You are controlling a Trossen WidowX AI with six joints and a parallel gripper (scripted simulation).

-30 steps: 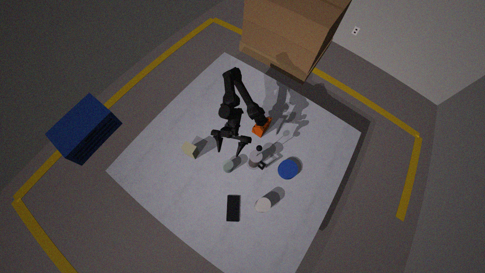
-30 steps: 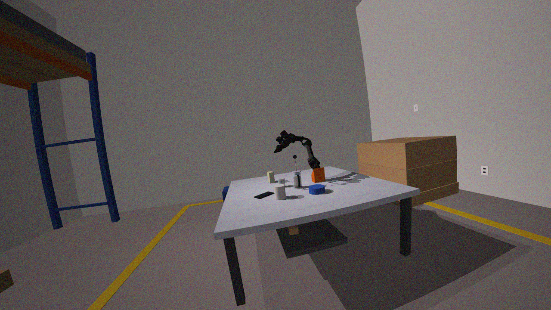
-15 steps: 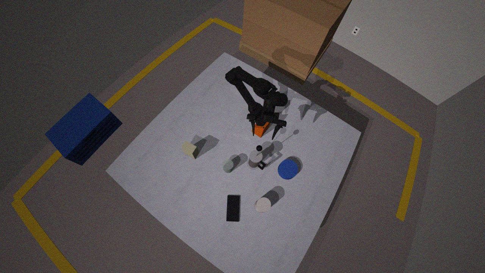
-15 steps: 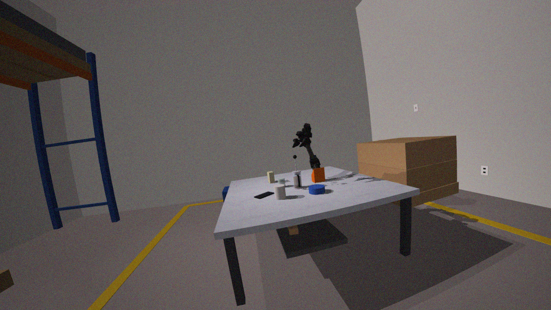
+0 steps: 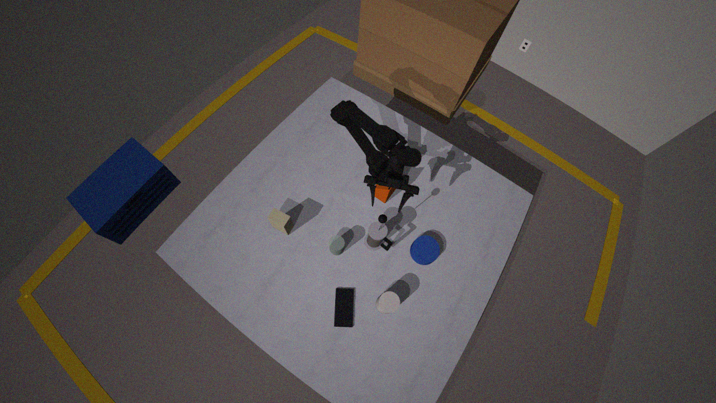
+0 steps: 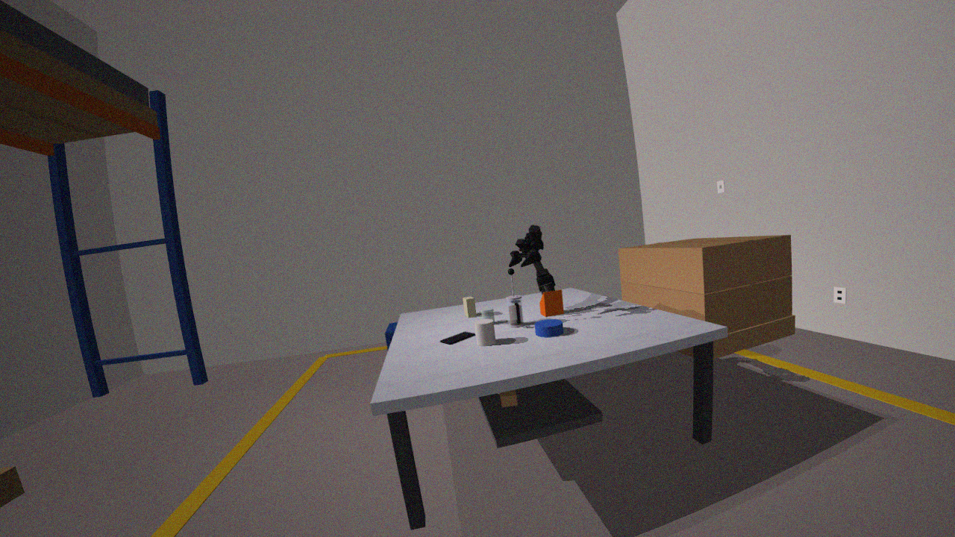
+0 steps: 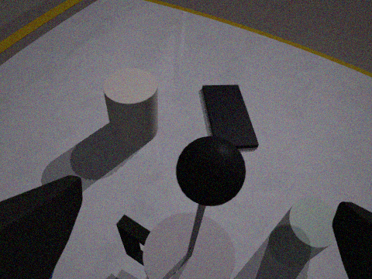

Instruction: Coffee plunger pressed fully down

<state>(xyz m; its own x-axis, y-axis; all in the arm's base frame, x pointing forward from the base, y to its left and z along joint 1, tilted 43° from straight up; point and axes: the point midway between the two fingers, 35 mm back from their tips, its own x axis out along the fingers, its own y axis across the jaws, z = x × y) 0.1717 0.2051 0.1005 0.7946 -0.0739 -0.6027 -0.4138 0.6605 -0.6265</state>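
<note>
Now: the coffee press 16 cm below my gripper tip, 3 cm to the left of it and 3 cm ahead of it. From my gripper tip the other things lie so: cream block 34 cm to the right, 24 cm below, 22 cm ahead.
</note>
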